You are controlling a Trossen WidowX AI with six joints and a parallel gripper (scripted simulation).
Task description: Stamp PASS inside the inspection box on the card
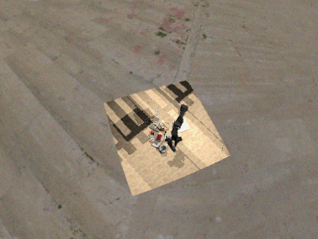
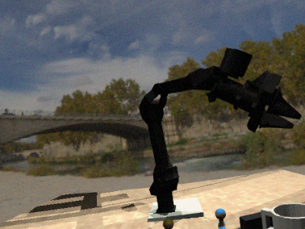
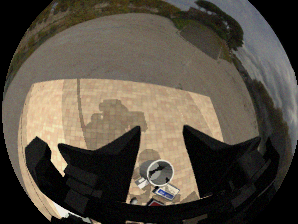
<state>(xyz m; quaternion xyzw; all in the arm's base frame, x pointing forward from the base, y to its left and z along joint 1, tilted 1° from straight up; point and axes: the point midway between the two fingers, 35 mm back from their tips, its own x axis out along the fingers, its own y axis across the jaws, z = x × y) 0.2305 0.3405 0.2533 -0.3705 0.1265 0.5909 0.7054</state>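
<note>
The green-topped stamp lies 15 cm ahead of my gripper tip, 47 cm to the right of it and 23 cm below it. Also, from my gripper tip: blue-knobbed stamp: 4 cm behind, 20 cm to the right, 23 cm below; mug: 6 cm ahead, 8 cm to the right, 21 cm below; black block: 5 cm behind, 9 cm to the right, 24 cm below.
</note>
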